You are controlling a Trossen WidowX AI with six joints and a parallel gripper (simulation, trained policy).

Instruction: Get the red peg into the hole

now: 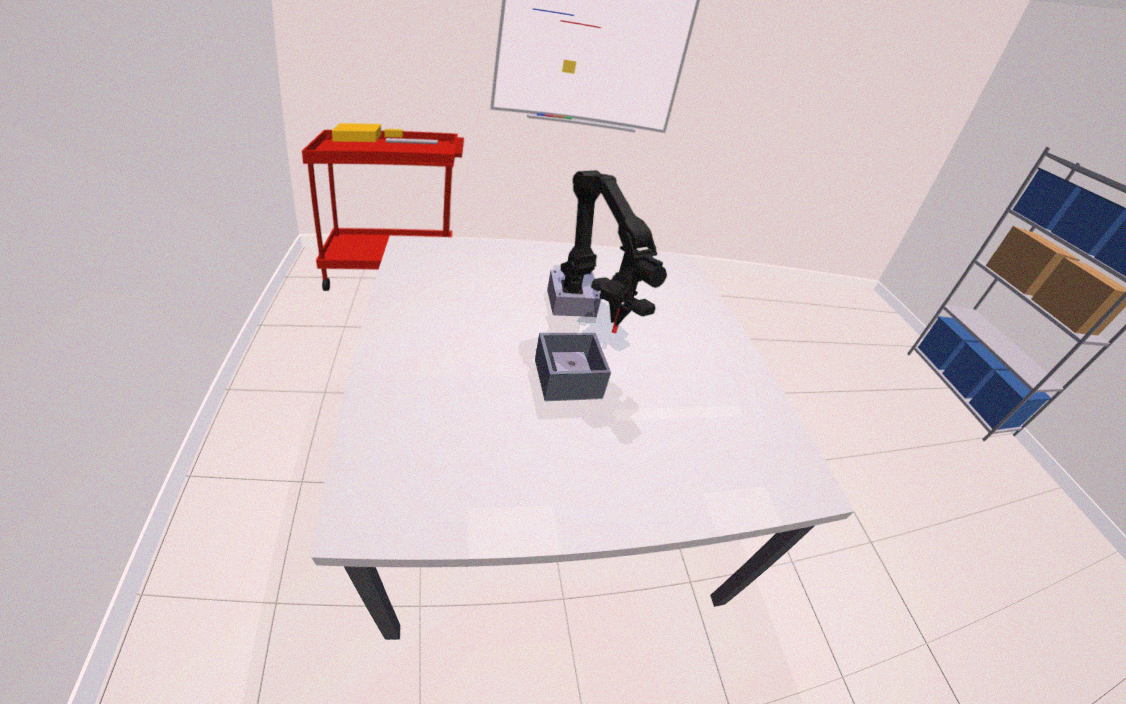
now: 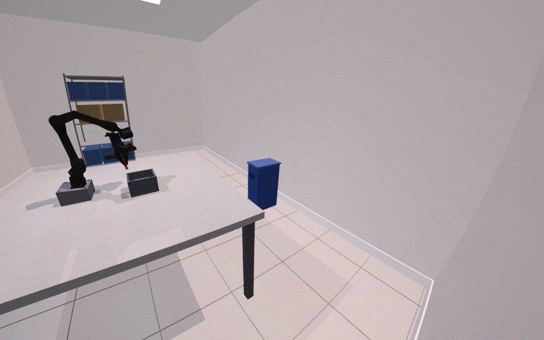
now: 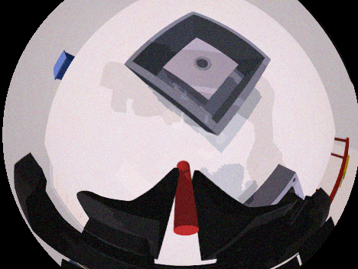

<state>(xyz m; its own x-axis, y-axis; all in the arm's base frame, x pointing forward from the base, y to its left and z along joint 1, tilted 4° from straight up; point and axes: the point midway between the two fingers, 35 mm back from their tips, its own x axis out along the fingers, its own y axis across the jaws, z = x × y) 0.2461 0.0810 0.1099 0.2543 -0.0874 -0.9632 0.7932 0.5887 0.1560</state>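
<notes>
Right now my gripper tip is 12 cm to the left of the plate, 9 cm above it and 8 cm short of it. From my gripper tip the other things lie so: grey box: 12 cm to the right, 11 cm below, 8 cm ahead; then red peg: 1 cm to the left, 1 cm behind, 1 cm above.
</notes>
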